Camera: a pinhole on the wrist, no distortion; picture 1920 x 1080 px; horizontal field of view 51.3 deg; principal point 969.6 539.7 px. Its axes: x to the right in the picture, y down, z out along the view. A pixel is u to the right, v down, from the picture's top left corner.
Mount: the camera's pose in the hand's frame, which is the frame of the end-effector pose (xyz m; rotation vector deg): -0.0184 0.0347 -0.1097 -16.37 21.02 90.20
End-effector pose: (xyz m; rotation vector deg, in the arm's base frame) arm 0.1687 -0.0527 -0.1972 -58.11 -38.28 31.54
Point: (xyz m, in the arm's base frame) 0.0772 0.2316 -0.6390
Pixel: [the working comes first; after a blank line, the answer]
In the camera's frame: 0.3774 -0.0426 0.3653

outside the picture
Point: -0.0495 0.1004 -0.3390
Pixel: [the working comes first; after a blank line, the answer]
In the camera's frame: 0.0460 0.0722 0.3500

1232.2 952.3
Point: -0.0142 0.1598 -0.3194
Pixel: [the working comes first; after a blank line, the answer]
In the camera's frame: 0.0405 0.0033 0.3693

1188.6 557.5
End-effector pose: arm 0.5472 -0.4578 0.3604 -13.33 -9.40 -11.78
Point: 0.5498 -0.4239 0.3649
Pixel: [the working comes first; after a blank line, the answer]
In the camera's frame: -0.0521 -0.0087 0.1110

30.9 383.7
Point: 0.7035 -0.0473 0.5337
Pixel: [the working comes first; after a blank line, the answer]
In the camera's frame: 0.1765 -0.1124 0.4728

1715.9 64.4
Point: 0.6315 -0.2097 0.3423
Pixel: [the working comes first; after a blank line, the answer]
In the camera's frame: 0.1461 -0.0471 0.2218

outside the picture
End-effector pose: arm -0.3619 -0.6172 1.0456 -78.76 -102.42 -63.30
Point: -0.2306 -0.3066 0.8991
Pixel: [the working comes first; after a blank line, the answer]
In the camera's frame: -0.1004 0.0274 0.4519

525.5 661.0
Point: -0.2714 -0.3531 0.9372
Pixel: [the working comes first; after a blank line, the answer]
In the camera's frame: -0.1095 0.0020 0.3844

400.2 550.1
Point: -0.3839 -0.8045 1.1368
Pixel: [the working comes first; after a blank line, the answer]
In the camera's frame: -0.0104 -0.0234 -0.1113

behind the camera
